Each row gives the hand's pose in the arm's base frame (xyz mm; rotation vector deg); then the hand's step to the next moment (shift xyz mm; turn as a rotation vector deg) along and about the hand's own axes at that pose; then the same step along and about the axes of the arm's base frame.
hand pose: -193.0 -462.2 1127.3 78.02 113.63 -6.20
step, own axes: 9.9 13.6 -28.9 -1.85 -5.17 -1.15
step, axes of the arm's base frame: -5.0 26.5 19.7 -4.59 -3.21 0.33
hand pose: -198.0 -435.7 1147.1 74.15 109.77 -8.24
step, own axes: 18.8 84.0 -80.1 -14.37 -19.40 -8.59
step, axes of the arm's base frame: 22.1 93.0 68.5 -18.43 -15.33 9.05
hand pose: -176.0 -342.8 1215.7 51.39 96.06 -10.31
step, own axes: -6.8 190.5 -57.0 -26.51 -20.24 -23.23
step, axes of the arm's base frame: 78.0 160.7 87.7 -29.75 -13.41 24.23
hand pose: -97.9 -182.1 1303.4 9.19 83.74 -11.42
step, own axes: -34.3 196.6 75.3 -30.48 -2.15 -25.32
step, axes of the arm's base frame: 115.0 175.3 39.3 -27.98 4.81 27.72
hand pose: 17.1 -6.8 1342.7 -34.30 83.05 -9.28
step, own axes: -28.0 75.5 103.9 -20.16 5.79 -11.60
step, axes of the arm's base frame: 76.9 106.0 -10.7 -15.36 10.74 14.94
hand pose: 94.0 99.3 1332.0 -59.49 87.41 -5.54
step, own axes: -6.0 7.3 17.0 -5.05 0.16 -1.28
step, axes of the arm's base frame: 9.4 16.4 -4.4 -1.80 2.71 4.07
